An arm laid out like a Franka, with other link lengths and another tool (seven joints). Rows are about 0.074 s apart.
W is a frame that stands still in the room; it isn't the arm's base.
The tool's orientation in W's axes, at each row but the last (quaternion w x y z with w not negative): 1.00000, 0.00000, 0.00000, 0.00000; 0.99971, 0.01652, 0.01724, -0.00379; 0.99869, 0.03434, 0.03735, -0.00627; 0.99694, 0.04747, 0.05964, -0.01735; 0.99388, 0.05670, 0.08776, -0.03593; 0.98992, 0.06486, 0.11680, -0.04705; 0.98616, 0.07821, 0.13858, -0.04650
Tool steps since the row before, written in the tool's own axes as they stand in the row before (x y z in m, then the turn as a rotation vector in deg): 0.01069, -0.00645, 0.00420, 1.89, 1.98, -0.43; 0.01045, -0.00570, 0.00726, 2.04, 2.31, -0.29; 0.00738, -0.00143, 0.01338, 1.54, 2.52, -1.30; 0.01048, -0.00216, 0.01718, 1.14, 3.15, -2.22; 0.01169, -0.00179, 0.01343, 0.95, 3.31, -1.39; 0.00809, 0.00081, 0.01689, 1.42, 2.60, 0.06; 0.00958, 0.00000, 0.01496, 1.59, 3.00, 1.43
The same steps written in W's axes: 0.01069, -0.00645, 0.00420, 1.89, 1.98, -0.43; 0.01065, -0.00601, 0.00670, 2.05, 2.30, -0.28; 0.00833, -0.00242, 0.01266, 1.48, 2.59, -1.24; 0.01233, -0.00411, 0.01552, 1.00, 3.32, -2.04; 0.01362, -0.00409, 0.01086, 0.97, 3.39, -1.18; 0.01172, -0.00219, 0.01446, 1.67, 2.45, 0.03; 0.01315, -0.00317, 0.01151, 2.24, 2.60, 1.34
